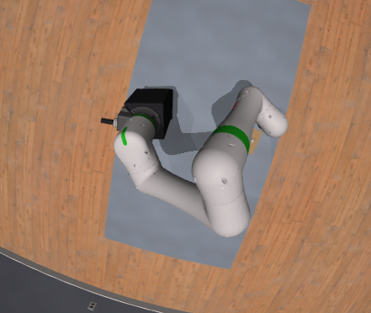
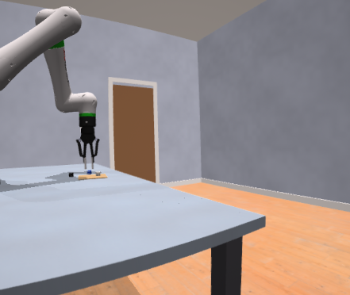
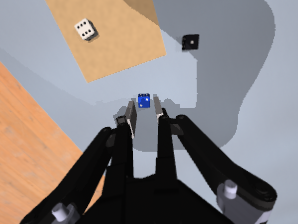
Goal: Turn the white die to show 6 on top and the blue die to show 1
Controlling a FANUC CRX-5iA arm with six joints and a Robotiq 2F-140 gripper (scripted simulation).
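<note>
Right now my hand is 5 cm above the blue die. From my hand the other things lie so: black die: 11 cm behind, 5 cm to the right, 5 cm below; then tan mat: 13 cm to the right, 6 cm below, 2 cm behind; then white die: 14 cm to the right, 5 cm below, 1 cm ahead.
</note>
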